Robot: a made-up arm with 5 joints.
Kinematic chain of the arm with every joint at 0, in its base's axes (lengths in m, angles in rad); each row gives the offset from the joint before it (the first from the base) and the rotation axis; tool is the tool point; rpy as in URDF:
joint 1: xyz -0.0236 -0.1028 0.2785 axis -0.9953 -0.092 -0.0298
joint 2: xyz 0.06 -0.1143 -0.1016 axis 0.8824 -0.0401 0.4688
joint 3: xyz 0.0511 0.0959 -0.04 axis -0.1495 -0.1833 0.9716
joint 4: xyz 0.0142 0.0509 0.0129 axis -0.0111 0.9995 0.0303
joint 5: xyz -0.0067 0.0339 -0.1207 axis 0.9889 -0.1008 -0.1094
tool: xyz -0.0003 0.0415 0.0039 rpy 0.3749 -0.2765 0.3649
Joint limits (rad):
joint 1: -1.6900..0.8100
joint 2: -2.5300..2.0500
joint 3: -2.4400..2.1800
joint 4: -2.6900..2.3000
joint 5: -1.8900..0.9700
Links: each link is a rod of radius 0.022 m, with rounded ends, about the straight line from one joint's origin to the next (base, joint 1, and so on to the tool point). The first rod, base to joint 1, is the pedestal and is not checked.
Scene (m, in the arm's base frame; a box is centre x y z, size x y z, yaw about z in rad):
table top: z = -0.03
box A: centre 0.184 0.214 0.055 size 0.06 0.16 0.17 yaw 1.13
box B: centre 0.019 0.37 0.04 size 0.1 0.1 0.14 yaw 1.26
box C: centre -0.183 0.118 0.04 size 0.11 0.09 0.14 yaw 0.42
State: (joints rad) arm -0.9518 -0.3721 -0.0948 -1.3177 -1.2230
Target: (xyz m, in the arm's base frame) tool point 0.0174 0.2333 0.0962
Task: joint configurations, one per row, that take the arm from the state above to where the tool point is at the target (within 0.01 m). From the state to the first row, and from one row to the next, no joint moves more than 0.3 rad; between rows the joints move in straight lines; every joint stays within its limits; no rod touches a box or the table.
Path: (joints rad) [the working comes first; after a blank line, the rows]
Joints at the target: -1.3886 -0.7785 0.5632 0.0953 -1.2046
Straight joint move there: touches box A.

1: -1.1364 -0.2110 -0.3307 -1.4390 -1.0822
2: -1.3209 -0.0498 -0.5665 -1.5604 -0.9414
3: -1.5054 0.1113 -0.8024 -1.6817 -0.8006
4: -1.6900 0.2724 -1.0383 -1.8030 -0.6598
5: -1.6432 0.2471 -0.7654 -1.6272 -0.7419
6: -1.5964 0.2217 -0.4925 -1.4515 -0.8240
7: -1.5496 0.1963 -0.2197 -1.2757 -0.9060
8: -1.5027 0.1709 0.0532 -1.1000 -0.9881
9: -1.4559 0.1455 0.3261 -0.9242 -1.0702
10: -1.4091 0.1201 0.5990 -0.7484 -1.1523
11: -1.3623 0.0947 0.8718 -0.5727 -1.2343
12: -1.3711 -0.1964 0.7690 -0.3500 -1.2244
13: -1.3799 -0.4874 0.6661 -0.1274 -1.2145
14: -1.3886 -0.7785 0.5632 0.0953 -1.2046

